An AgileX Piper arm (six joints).
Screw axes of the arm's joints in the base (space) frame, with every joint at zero. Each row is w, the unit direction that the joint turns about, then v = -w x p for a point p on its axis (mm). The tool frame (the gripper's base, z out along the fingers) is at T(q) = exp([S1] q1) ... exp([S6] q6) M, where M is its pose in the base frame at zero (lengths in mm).
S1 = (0, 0, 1, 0.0, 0.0, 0.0)
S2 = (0, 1, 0, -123.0, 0.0, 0.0)
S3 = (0, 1, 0, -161.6, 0.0, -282.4)
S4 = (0.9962, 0, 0.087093, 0.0, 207.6, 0.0)
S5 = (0, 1, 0, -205.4, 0.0, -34.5)
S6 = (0.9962, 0, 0.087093, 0.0, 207.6, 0.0)
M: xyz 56.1 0.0 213.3 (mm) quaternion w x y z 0.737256 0 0.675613 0
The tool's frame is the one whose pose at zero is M.
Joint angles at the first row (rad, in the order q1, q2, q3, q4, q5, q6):
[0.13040, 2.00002, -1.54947, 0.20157, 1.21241, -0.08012]
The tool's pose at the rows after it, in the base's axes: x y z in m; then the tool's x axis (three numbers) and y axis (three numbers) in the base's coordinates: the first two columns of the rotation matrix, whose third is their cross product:
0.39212 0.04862 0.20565 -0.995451 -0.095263 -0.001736 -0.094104 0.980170 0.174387
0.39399 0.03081 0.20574 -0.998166 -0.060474 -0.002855 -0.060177 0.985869 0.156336
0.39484 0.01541 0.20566 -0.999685 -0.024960 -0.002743 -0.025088 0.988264 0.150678
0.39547 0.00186 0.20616 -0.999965 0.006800 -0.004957 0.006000 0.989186 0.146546
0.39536 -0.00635 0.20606 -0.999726 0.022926 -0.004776 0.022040 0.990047 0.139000
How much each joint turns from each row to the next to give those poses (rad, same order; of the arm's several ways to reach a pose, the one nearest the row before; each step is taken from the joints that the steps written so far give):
[-0.04718, 0.00001, -0.00003, -0.01434, 0.00130, 0.00162]
[-0.04116, 0.00000, -0.00150, -0.01955, -0.00002, 0.00072]
[-0.03774, -0.00002, 0.00002, -0.00613, -0.00001, -0.00001]
[-0.03333, 0.00002, -0.00232, -0.00441, 0.00000, 0.00000]
[-0.01904, -0.00001, 0.00003, -0.00815, -0.00001, 0.00000]

